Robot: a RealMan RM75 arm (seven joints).
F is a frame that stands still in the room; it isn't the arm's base.
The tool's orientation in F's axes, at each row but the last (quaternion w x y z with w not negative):
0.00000 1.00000 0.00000 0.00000
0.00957 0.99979 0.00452 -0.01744
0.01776 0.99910 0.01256 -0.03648
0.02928 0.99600 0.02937 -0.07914
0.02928 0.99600 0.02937 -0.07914
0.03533 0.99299 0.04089 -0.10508
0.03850 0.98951 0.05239 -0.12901
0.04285 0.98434 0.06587 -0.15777
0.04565 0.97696 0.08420 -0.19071
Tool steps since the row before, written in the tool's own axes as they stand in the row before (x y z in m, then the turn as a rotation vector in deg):
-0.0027 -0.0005 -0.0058 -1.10 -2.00 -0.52
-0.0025 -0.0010 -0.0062 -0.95 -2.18 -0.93
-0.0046 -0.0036 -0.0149 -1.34 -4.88 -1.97
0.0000 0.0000 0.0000 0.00 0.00 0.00
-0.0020 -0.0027 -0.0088 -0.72 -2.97 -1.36
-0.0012 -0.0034 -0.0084 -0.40 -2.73 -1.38
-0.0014 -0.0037 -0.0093 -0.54 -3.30 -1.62
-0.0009 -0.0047 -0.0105 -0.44 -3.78 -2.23
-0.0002 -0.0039 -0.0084 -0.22 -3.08 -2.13
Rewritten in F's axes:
-0.0027 0.0005 0.0058 -1.10 2.00 0.52
-0.0023 0.0011 0.0063 -0.94 2.19 0.92
-0.0036 0.0040 0.0151 -1.32 4.92 1.89
0.0000 0.0000 0.0000 0.00 0.00 0.00
-0.0008 0.0031 0.0088 -0.69 3.01 1.30
0.0003 0.0040 0.0082 -0.35 2.79 1.26
0.0006 0.0044 0.0091 -0.49 3.37 1.49
0.0017 0.0056 0.0099 -0.28 3.92 2.01
0.0022 0.0048 0.0076 0.02 3.25 1.87

